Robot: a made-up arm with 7 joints.
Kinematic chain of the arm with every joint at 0, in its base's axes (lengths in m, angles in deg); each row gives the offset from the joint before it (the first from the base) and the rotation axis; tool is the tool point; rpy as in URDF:
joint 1: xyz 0 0 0.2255 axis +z
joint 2: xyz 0 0 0 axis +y
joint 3: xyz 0 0 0.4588 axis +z
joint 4: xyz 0.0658 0 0 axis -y
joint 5: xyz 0.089 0 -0.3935 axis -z
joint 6: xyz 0 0 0 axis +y
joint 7: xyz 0.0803 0 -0.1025 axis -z
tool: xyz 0 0 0 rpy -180 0 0
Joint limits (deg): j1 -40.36..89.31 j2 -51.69..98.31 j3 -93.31..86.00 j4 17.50..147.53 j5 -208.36..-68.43 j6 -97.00..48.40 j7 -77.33..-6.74
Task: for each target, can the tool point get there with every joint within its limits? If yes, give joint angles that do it. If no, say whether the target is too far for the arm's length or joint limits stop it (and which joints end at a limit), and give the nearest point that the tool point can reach.
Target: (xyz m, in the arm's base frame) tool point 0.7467 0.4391 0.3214
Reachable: yes | joints 12.71 63.42 24.29 125.92 -92.30 -34.41 -70.37
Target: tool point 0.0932 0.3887 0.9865
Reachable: yes | joints 15.76 15.86 71.58 130.00 -92.27 -45.44 -45.27
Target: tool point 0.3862 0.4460 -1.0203
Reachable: no: too far | nearest point 0.3362 0.3882 -0.4350 | short by 0.590 m
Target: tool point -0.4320 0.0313 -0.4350
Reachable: no: joint limits stop it (at a limit: joint 1, joint 2, joint 6) | nearest point -0.3017 0.1662 -0.2595 | short by 0.257 m
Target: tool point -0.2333 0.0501 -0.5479
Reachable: no: joint limits stop it (at a limit: joint 1, joint 2, joint 6) | nearest point -0.1626 0.1774 -0.3400 | short by 0.254 m
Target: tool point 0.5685 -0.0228 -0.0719
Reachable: yes | joints 22.32 82.61 -37.10 97.91 -166.79 -64.94 -41.63
